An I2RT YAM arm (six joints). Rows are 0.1 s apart.
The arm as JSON. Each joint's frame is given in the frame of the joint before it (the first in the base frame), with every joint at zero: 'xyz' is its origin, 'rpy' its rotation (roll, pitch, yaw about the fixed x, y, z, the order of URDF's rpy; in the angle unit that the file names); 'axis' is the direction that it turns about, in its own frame. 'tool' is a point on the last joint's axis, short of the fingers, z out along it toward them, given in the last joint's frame.
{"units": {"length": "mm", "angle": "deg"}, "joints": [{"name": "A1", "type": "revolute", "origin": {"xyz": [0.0, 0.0, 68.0], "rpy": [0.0, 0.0, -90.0]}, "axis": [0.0, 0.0, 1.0]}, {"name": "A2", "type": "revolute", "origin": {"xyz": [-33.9, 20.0, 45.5], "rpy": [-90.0, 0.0, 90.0]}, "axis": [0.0, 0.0, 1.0]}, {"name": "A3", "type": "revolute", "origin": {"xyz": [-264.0, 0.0, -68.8], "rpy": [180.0, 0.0, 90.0]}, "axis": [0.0, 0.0, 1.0]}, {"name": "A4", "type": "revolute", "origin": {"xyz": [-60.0, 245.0, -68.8], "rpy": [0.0, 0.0, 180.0]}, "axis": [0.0, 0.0, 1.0]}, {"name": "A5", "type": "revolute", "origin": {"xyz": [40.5, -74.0, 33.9], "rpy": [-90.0, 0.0, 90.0]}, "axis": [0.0, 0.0, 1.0]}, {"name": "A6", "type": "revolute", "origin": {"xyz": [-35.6, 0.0, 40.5], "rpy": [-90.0, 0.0, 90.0]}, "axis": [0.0, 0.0, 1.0]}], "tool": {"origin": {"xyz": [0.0, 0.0, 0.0], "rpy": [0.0, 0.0, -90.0]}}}
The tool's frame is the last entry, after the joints.
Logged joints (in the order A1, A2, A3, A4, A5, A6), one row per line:
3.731, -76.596, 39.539, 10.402, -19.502, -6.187
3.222, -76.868, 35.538, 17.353, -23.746, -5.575
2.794, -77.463, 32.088, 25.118, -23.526, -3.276
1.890, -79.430, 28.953, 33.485, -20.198, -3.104
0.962, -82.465, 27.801, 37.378, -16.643, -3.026
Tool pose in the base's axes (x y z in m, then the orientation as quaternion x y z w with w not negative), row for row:
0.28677, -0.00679, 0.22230, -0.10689, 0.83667, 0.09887, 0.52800
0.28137, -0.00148, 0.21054, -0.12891, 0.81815, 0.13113, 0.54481
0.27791, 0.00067, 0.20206, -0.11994, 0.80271, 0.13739, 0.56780
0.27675, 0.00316, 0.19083, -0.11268, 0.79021, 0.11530, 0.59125
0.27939, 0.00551, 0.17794, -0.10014, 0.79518, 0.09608, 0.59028
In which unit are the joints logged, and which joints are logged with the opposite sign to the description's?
The joints are logged in degrees. Opposite sign: A1, A2.
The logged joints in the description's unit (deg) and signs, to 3 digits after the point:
-3.731, 76.596, 39.539, 10.402, -19.502, -6.187
-3.222, 76.868, 35.538, 17.353, -23.746, -5.575
-2.794, 77.463, 32.088, 25.118, -23.526, -3.276
-1.890, 79.430, 28.953, 33.485, -20.198, -3.104
-0.962, 82.465, 27.801, 37.378, -16.643, -3.026

